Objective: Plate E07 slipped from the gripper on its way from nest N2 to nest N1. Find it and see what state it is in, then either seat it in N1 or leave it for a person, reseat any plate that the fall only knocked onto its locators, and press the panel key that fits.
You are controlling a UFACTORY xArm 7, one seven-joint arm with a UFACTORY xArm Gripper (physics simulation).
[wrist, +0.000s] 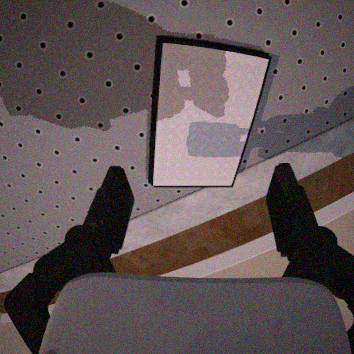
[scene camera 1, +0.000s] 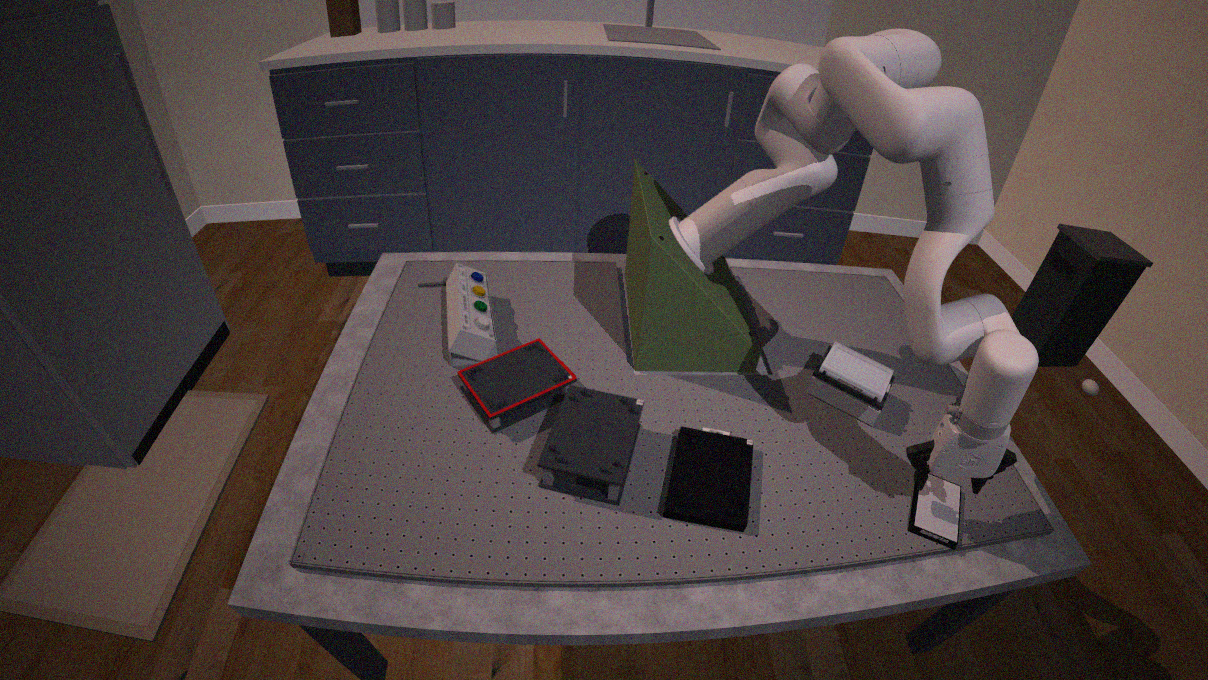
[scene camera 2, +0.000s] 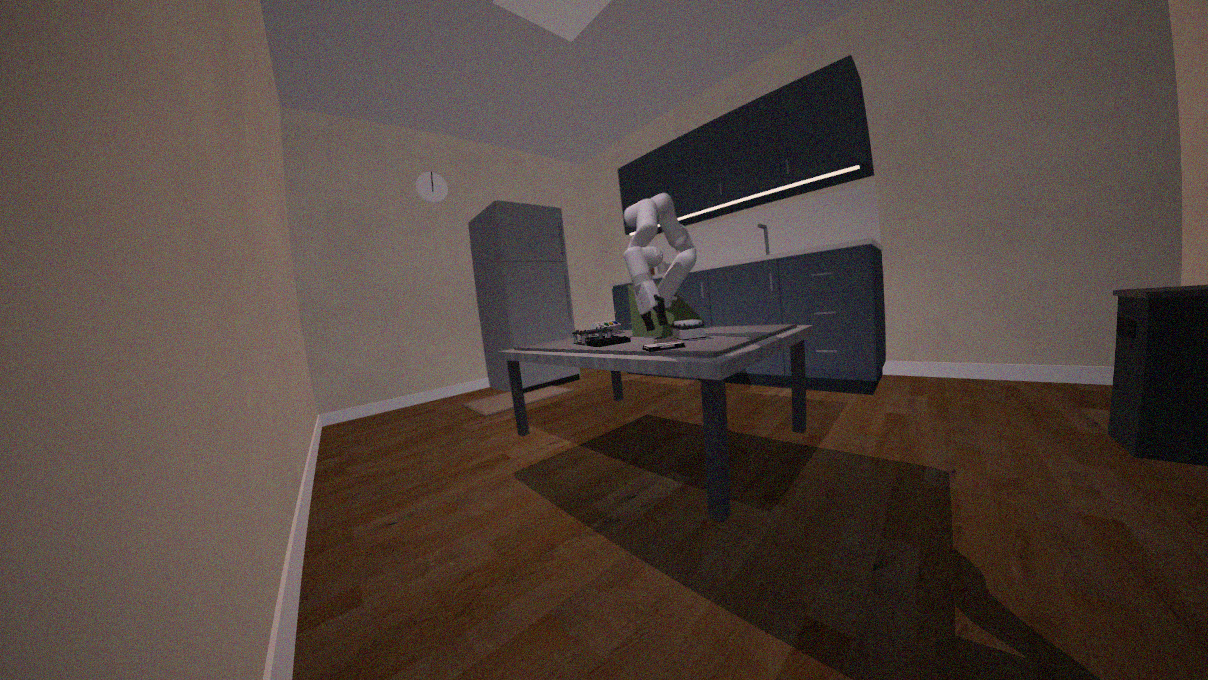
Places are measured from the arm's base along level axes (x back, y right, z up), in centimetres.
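Where they show: gripper, fingertip midpoint: [wrist: 198,181] [scene camera 1: 946,484] [scene camera 2: 657,327]; arm's base, origin of the base link: [scene camera 1: 689,246].
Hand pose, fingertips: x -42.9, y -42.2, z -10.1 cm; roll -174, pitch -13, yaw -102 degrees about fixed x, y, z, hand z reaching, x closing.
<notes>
Each offset is from my fingertips to the top centre of the thing. "*": to the spot under its first point.
A thin plate {dx +0.1, dy -1.9, dz -5.8 cm} [scene camera 1: 936,511] [scene camera 2: 663,345] [wrist: 170,165] with a pale face and black rim lies on the perforated board near its right front corner; no label is readable. My gripper [scene camera 1: 950,484] [scene camera 2: 655,326] [wrist: 198,181] is open and empty above the board beside the plate, whose pale face shows beyond the fingertips in the wrist view. A dark unit with a red outline {dx +17.9, dy +69.5, dz -2.6 cm} [scene camera 1: 517,377], a dark unit on posts {* dx +5.5, dy +55.5, dz -1.4 cm} [scene camera 1: 591,435] and a black slab {dx +3.6, dy +37.0, dz -5.1 cm} [scene camera 1: 710,477] stand left to centre; their nest names are unreadable. The key panel {dx +33.7, dy +82.6, dz +1.2 cm} [scene camera 1: 470,316] has blue, yellow, green and white keys.
A green wedge-shaped mount [scene camera 1: 676,312] carries the arm at the back centre. A white-topped object {* dx +26.4, dy +9.2, dz -1.7 cm} [scene camera 1: 855,371] sits on the board at the right. The table edge [scene camera 1: 659,606] runs close in front of the board. A dark bin [scene camera 1: 1073,304] stands on the floor.
</notes>
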